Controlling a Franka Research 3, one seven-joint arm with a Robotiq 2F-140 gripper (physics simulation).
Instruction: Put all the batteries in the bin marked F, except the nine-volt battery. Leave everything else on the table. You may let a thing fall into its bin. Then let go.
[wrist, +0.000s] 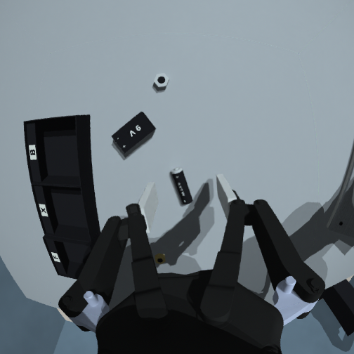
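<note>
A small black battery (181, 186) with a silver end and small lettering lies on the table. My gripper (186, 188) is open, its two pale fingertips apart on either side of the battery and touching nothing. The black nine-volt battery (134, 134), marked 9V, lies up and to the left of it. The bin marked F (68, 256) is the lowest compartment of the black tray at the left. The left finger linkage covers part of that bin.
The bin marked X (73, 210) and the bin marked B (60, 156) are above bin F. A silver hex nut (161, 80) lies beyond the nine-volt battery. A small brass-coloured piece (160, 259) shows between the finger linkages. A grey object (341, 223) stands at the right edge.
</note>
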